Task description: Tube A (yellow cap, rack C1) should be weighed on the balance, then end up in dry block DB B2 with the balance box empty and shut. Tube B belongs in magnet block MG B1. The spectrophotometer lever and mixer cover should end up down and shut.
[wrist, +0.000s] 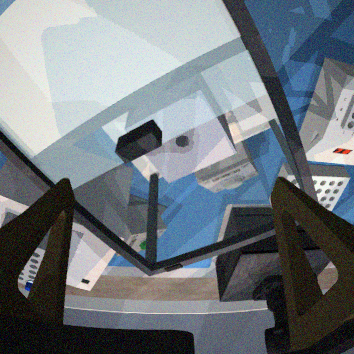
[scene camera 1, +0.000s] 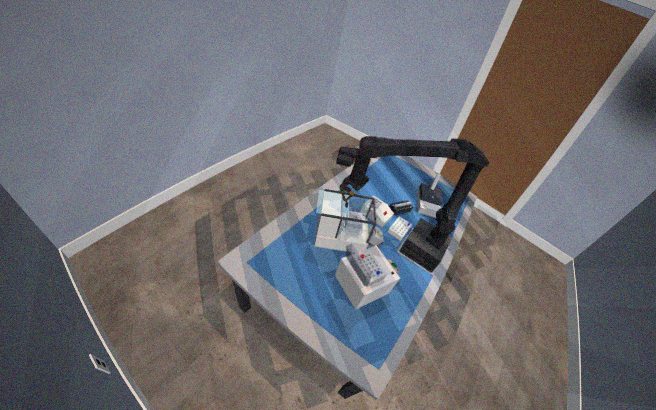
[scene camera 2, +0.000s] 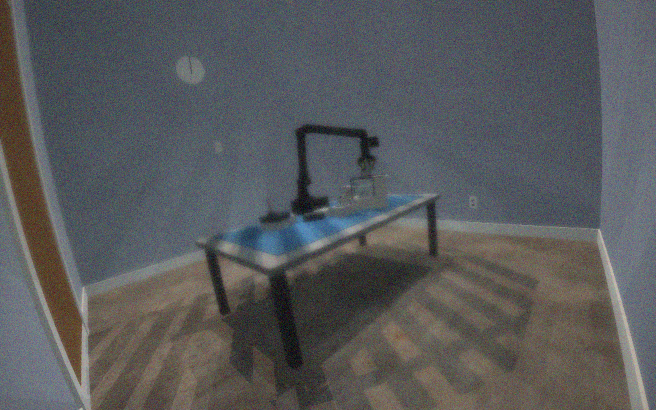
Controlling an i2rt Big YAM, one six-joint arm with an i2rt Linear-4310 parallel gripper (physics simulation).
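Observation:
The gripper [scene camera 1: 346, 196] [scene camera 2: 367, 167] [wrist: 172, 183] is open and empty, pointing down over the glass-walled balance box. The white balance base [scene camera 1: 331, 234] stands on the blue mat. In the wrist view, a black handle block [wrist: 139, 141] shows between the fingers, apart from both. A pan with a dark round centre [wrist: 182, 141] shows through the glass, with no tube visible on it. How far the box is open is unclear. A white perforated rack [scene camera 1: 400, 227] [wrist: 330, 190] has a small blue spot in the scene view. I cannot make out tube A's yellow cap or identify tube B.
A white device with a red display [scene camera 1: 382, 212] [wrist: 325, 142] is beside the balance. A large white box [scene camera 1: 367, 292] carries a tilted grey panel. A black block [scene camera 1: 401, 206] lies beyond the rack. A dark-topped device [scene camera 1: 430, 205] has a raised white lever [scene camera 1: 435, 181].

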